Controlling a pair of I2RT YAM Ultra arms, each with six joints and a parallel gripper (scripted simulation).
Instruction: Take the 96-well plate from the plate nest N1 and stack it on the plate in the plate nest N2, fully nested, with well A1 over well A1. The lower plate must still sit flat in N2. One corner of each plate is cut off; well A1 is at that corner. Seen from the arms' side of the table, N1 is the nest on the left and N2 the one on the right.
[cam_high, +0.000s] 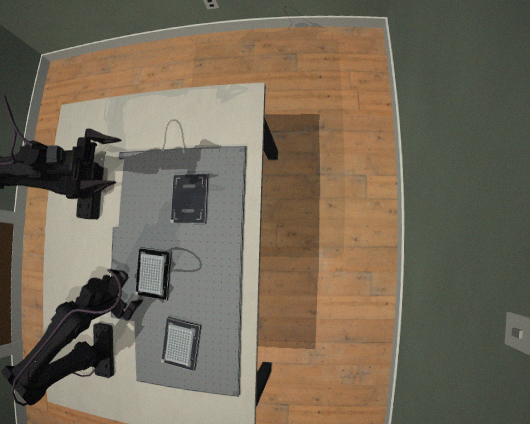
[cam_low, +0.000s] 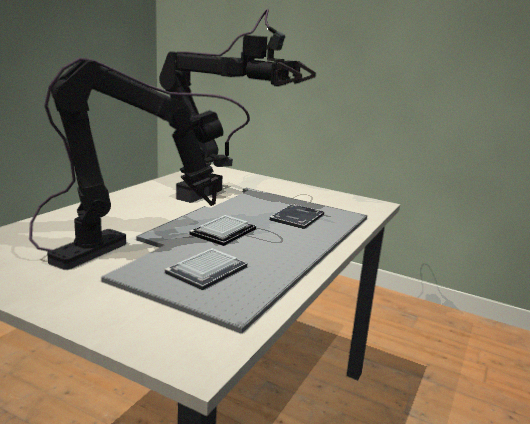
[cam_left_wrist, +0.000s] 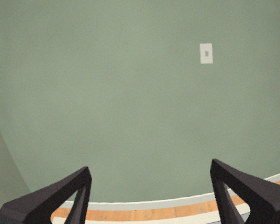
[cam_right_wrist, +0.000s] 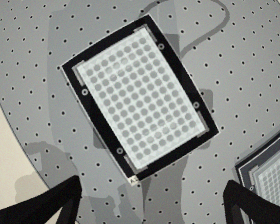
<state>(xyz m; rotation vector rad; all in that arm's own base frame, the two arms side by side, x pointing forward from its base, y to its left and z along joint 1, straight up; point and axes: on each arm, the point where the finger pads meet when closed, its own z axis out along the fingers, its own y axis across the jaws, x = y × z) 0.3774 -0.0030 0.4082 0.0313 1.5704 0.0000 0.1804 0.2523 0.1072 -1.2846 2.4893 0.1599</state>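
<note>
The black nest lies 11 cm below my right hand, 5 cm to the left of it and 3 cm ahead of it.
</note>
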